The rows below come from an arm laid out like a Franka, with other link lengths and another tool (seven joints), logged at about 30 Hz.
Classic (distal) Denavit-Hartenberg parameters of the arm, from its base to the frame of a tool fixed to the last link. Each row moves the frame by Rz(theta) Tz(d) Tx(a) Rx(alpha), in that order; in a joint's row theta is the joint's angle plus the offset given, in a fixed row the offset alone. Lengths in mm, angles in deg.
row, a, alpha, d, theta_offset
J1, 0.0, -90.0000, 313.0, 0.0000
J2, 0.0, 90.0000, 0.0, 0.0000
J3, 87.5, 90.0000, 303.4, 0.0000
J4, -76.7, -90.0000, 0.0, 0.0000
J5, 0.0, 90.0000, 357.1, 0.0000
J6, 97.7, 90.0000, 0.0, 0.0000
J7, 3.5, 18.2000, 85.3, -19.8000
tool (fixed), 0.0, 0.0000, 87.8, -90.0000
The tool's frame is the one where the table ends.
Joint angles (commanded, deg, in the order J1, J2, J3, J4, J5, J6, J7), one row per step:
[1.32, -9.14, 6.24, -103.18, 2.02, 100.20, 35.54]
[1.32, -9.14, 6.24, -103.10, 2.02, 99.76, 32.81]
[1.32, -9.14, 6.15, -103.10, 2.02, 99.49, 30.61]
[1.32, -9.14, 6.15, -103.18, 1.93, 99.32, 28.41]
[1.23, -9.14, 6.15, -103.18, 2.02, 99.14, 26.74]
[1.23, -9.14, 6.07, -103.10, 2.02, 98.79, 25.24]
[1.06, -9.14, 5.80, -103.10, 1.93, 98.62, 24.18]
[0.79, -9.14, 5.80, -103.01, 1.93, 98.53, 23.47]
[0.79, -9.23, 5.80, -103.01, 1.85, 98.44, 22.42]
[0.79, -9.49, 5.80, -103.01, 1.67, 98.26, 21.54]
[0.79, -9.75, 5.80, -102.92, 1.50, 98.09, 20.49]
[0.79, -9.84, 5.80, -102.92, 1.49, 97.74, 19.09]
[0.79, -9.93, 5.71, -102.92, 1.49, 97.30, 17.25]
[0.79, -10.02, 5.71, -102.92, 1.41, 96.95, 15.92]
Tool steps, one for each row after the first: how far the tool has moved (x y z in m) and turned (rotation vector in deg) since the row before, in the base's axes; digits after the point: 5 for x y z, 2 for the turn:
[-0.00232, 0.00022, -0.00040, -0.32, 0.27, 2.72]
[-0.00161, -0.00071, -0.00065, -0.23, 0.20, 2.11]
[-0.00163, -0.00013, -0.00117, -0.32, 0.17, 2.20]
[-0.00116, -0.00051, -0.00040, -0.08, 0.14, 1.57]
[-0.00140, -0.00074, -0.00009, -0.14, 0.23, 1.42]
[-0.00020, -0.00427, -0.00037, -0.15, 0.13, 0.63]
[0.00002, -0.00236, 0.00054, -0.06, -0.02, 0.44]
[-0.00106, -0.00020, 0.00054, -0.17, -0.04, 1.05]
[-0.00182, -0.00051, 0.00182, -0.26, -0.12, 0.89]
[-0.00172, -0.00046, 0.00258, -0.26, -0.22, 1.06]
[-0.00197, -0.00012, 0.00003, -0.16, 0.23, 1.40]
[-0.00230, -0.00098, -0.00012, -0.17, 0.32, 1.75]
[-0.00193, -0.00035, 0.00002, -0.21, 0.23, 1.33]

